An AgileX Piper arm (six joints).
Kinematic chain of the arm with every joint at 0, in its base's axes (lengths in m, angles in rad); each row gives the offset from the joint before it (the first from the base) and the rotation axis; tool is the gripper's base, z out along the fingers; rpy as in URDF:
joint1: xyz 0 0 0.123 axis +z
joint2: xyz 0 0 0 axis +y
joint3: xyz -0.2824 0 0.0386 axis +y
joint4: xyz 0.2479 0 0.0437 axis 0.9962 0 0.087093
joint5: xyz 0 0 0 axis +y
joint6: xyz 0.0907 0 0.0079 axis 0.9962 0 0.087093
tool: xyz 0 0 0 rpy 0 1.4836 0
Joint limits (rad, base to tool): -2.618..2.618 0..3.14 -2.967..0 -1.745..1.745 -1.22..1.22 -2.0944..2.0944
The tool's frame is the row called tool.
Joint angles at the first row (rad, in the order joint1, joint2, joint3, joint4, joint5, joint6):
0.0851 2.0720 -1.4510 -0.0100 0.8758 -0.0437
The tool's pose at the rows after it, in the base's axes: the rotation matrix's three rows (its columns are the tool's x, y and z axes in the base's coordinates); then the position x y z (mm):
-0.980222 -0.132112 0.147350; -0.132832 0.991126 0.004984; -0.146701 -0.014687 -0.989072; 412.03 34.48 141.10
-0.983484 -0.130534 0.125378; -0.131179 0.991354 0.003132; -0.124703 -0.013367 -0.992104; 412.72 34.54 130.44
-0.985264 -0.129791 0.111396; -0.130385 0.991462 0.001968; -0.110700 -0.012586 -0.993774; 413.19 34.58 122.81
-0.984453 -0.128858 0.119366; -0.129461 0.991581 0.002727; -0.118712 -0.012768 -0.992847; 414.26 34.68 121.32
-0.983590 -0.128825 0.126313; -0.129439 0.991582 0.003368; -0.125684 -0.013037 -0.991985; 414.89 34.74 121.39
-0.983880 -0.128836 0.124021; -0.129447 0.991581 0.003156; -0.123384 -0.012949 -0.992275; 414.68 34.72 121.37
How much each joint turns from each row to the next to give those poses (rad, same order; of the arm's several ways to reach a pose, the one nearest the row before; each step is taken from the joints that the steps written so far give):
0.0001 0.0308 0.0001 0.0000 -0.0174 0.0012
0.0000 0.0259 -0.0003 0.0000 -0.0035 0.0020
-0.0001 0.0186 0.0000 0.0000 -0.0044 0.0010
0.0000 0.0039 0.0000 0.0000 -0.0119 0.0009
0.0001 0.0000 0.0000 0.0000 -0.0071 0.0000
0.0000 0.0000 0.0000 0.0000 0.0023 0.0000

